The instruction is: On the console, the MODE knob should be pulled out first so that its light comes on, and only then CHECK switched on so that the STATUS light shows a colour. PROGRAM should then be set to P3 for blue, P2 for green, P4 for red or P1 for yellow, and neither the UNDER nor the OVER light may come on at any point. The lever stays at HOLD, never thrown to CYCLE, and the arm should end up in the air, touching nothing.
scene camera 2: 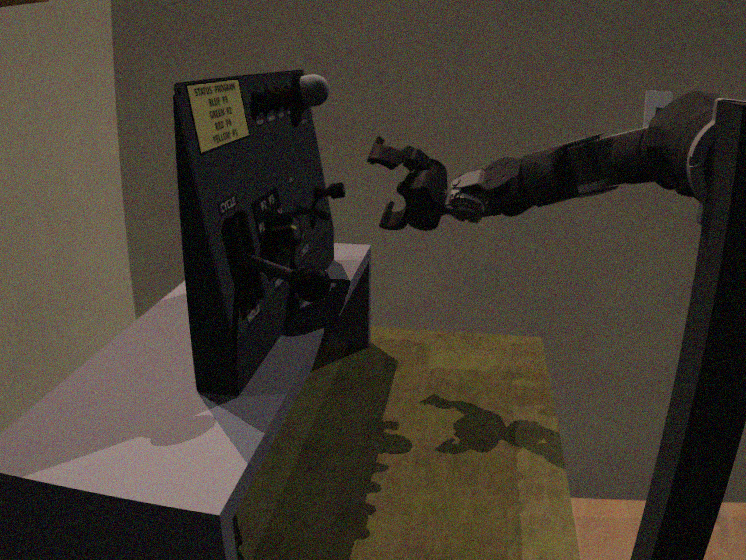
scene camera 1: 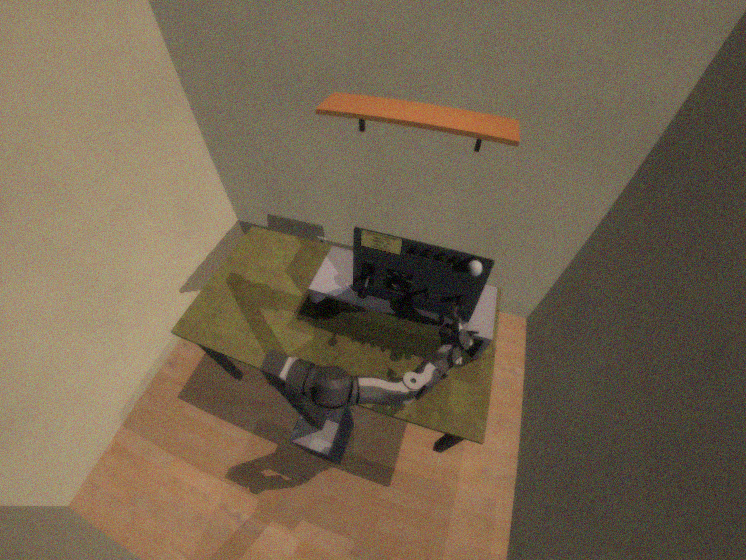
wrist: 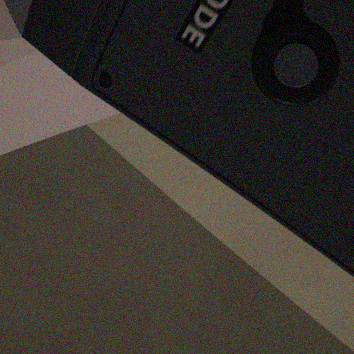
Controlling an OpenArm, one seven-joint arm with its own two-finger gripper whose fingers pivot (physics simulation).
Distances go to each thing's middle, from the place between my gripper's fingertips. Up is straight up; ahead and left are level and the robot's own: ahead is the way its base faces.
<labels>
My gripper is now 100 mm short of the console (scene camera 2: pixel 245 145), 210 mm to the right of it and 20 mm below it.
</labels>
